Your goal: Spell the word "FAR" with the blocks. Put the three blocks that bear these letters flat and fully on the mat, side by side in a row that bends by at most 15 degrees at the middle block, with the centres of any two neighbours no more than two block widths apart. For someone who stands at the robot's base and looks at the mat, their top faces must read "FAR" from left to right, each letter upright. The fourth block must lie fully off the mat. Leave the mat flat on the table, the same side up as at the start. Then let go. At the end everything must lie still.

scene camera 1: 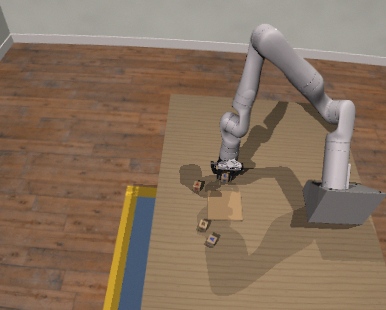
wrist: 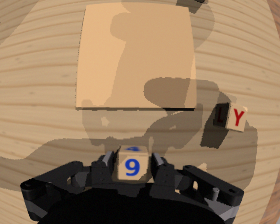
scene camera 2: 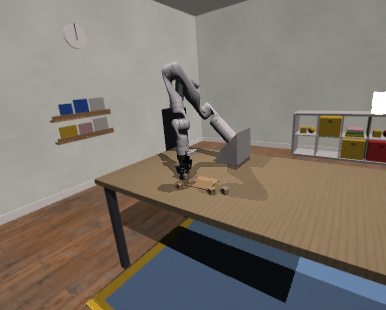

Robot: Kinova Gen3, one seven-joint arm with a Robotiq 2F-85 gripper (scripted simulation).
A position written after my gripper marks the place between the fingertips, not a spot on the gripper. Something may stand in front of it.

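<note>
Here is my gripper [wrist: 132, 160], seen from the wrist. I also see a tan mat [scene camera 1: 221, 205], [wrist: 147, 61].
</note>
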